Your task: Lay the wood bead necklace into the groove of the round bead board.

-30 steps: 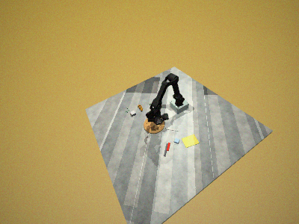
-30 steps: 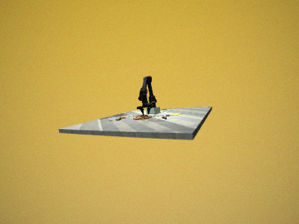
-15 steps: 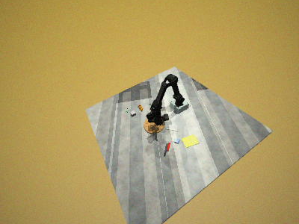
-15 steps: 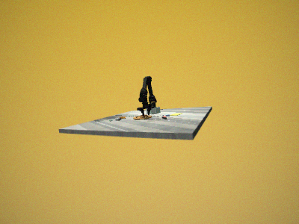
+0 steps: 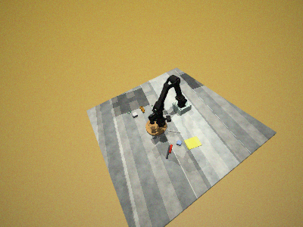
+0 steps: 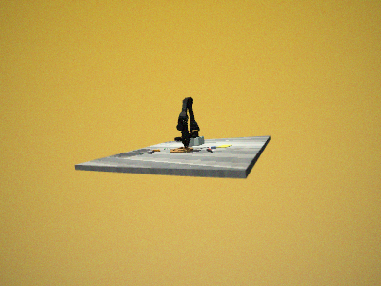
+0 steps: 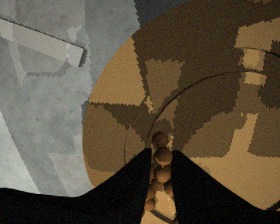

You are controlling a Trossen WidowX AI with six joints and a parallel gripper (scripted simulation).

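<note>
Now: the round bead board 4 cm ahead of my gripper tip, 2 cm to the right of it and 1 cm below it. From my gripper tip the other things lie so: thin grey stick 11 cm to the left, 8 cm behind, 1 cm below; red-handled tool 25 cm to the left, 4 cm ahead, 1 cm below; small blue block 23 cm to the left, 6 cm behind, 1 cm below.
</note>
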